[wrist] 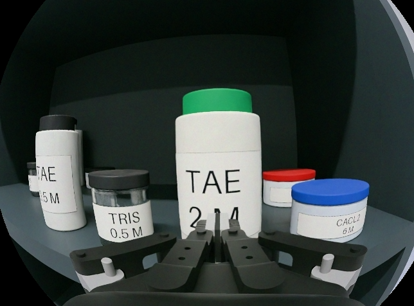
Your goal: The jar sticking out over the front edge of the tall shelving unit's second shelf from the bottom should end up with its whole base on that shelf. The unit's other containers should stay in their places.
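Note:
The jar, white with a green lid and the label "TAE 2 M" (218, 135), stands upright in the middle of the view, in front of the gripper. Its base and the shelf's front edge near it are hidden behind the fingers. My gripper (217, 225) is shut and empty, its fingertips together in front of the lower part of the jar's label; whether they touch the jar cannot be told. The shelf (277, 220) shows as a dark blue-grey board under the containers.
To the left stand a clear TRIS 0.5 M jar (121, 215) with a dark lid and a white TAE 0.5 M bottle (62, 200); small dark-lidded jars are behind. To the right are a blue-lidded CACL2 jar (330, 197) and a red-lidded jar (289, 175). Side walls (330, 100) enclose the shelf.

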